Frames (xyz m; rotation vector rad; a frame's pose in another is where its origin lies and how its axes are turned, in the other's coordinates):
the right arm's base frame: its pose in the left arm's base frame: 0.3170 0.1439 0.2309 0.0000 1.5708 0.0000
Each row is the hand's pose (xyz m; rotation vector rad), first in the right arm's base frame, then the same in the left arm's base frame.
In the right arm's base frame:
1: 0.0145 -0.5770 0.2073 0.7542 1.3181 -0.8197
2: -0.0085 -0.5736 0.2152 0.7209 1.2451 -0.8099
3: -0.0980 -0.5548 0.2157 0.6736 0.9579 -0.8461
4: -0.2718 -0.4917 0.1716 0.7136 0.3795 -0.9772
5: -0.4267 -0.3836 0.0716 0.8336 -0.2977 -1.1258
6: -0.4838 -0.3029 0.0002 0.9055 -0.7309 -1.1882
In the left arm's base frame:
1: 0.5243 -0.4331 0.2164 -0.0621 2.6506 -1.4925
2: 0.5322 -0.4297 0.2394 -0.0834 2.5947 -1.4346
3: 0.5327 -0.4109 0.3289 -0.1543 2.3239 -1.3597
4: 0.4886 -0.3478 0.5027 -0.2159 1.7229 -1.3845
5: 0.3886 -0.2397 0.6576 -0.2169 1.0007 -1.4544
6: 0.3172 -0.1590 0.7147 -0.1974 0.5484 -1.4619

